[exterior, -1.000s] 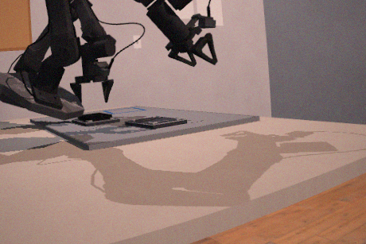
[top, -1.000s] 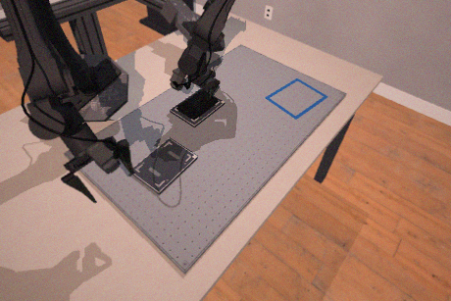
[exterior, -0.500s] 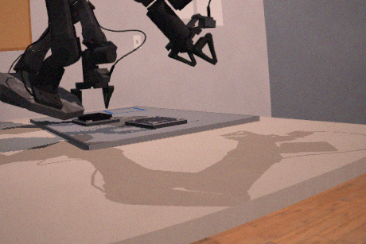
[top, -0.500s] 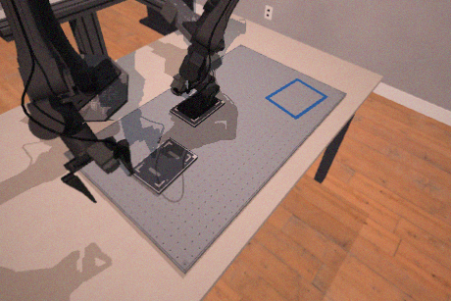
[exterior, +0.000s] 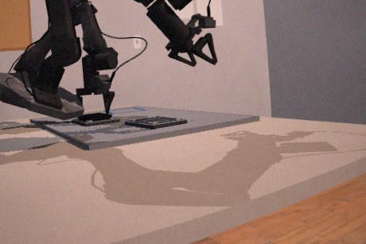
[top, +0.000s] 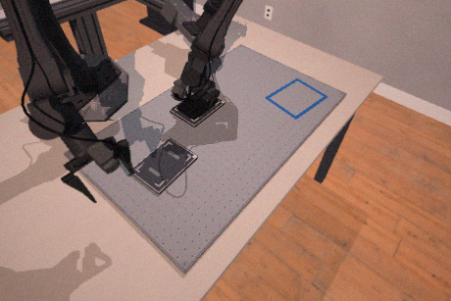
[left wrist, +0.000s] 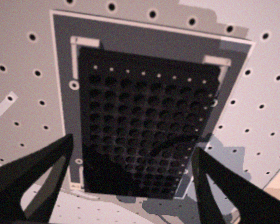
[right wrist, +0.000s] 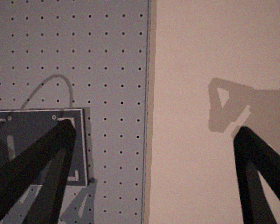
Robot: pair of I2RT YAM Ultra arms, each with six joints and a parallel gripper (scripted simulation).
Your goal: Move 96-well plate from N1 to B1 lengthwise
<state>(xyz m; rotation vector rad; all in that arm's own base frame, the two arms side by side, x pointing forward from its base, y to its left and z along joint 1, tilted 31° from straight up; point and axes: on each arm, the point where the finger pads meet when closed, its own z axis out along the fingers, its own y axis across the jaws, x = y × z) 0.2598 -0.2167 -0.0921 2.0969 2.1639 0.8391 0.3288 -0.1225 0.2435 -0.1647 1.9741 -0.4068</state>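
Now: left hand 10 mm above the black 96-well plate. From my left hand the other things lie so: dark nest: 260 mm to the right, 100 mm ahead, 20 mm below.
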